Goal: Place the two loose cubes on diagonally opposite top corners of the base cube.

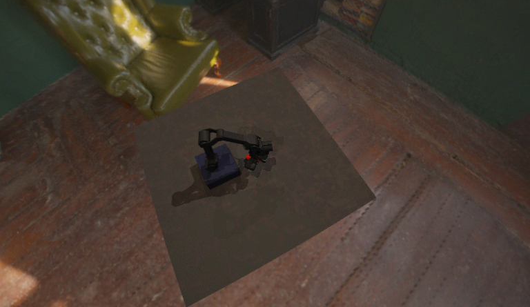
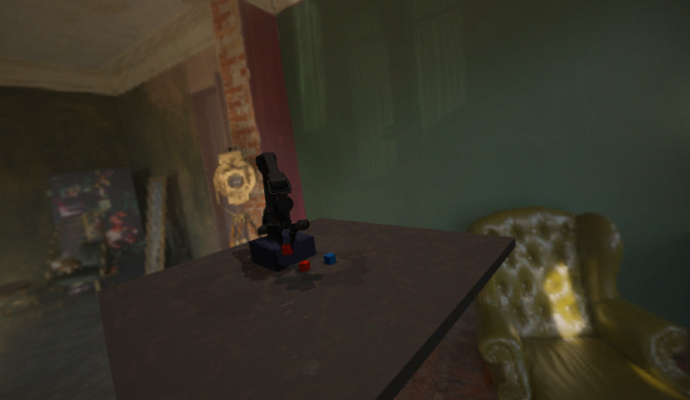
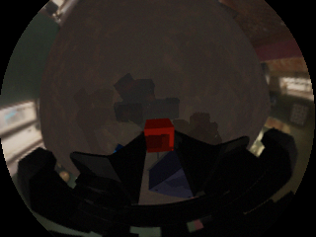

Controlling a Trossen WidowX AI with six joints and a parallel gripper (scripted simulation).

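The blue cube is 18 cm to the left of my gripper tip and 10 cm below it.
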